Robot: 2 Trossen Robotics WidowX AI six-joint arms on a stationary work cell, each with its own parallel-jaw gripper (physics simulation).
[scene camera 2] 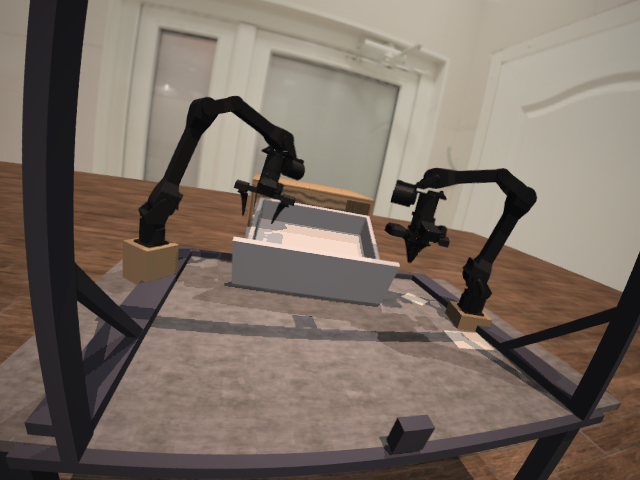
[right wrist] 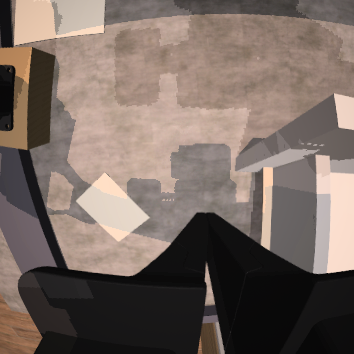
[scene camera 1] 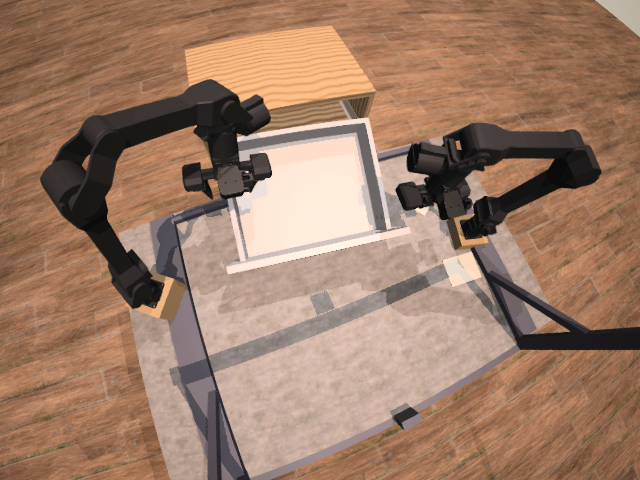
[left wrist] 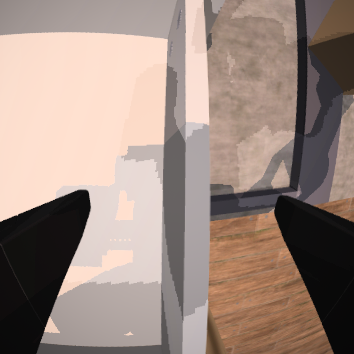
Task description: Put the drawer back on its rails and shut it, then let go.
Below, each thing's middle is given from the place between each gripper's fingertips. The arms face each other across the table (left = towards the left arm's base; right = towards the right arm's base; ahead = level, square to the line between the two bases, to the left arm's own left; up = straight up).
Labels:
The white drawer (scene camera 1: 326, 193) lies 180 mm to the right of my left hand, 60 mm below it and 10 mm behind it. From my left hand the other things lie so: wooden cabinet (scene camera 1: 302, 74) 310 mm ahead, 160 mm to the right, 110 mm below; tan arm base (scene camera 2: 140, 263) 250 mm to the left, 180 mm behind, 120 mm below; dark block (scene camera 2: 411, 433) 620 mm behind, 310 mm to the right, 140 mm below.
Right now my right hand is 29 cm to the right of the white drawer, 10 cm short of it and 3 cm above it. Round my right hand: wooden cabinet 42 cm ahead, 30 cm to the left, 8 cm below; tan arm base 72 cm to the left, 9 cm below, 6 cm behind; dark block 51 cm behind, 16 cm to the left, 11 cm below.

